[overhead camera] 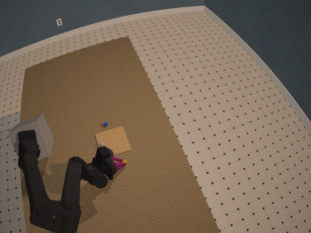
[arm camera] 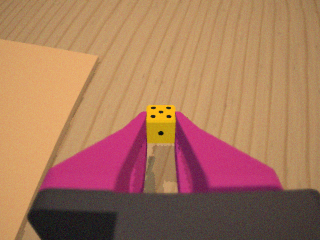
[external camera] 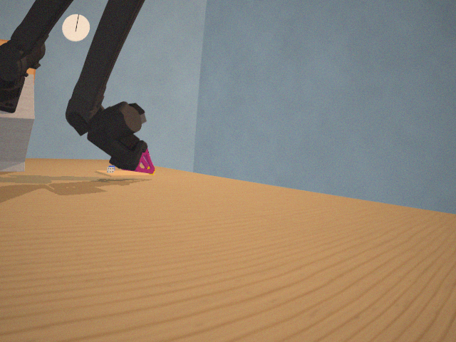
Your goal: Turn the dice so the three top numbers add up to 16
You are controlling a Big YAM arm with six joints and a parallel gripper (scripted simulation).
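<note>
My gripper is now 130 mm to the right of the mat, 20 mm past it and 20 mm above it. Round my hand: white die 120 mm to the left, 70 mm behind, 10 mm below; blue die 240 mm to the left, 30 mm behind, 20 mm below; yellow die right at my hand.
</note>
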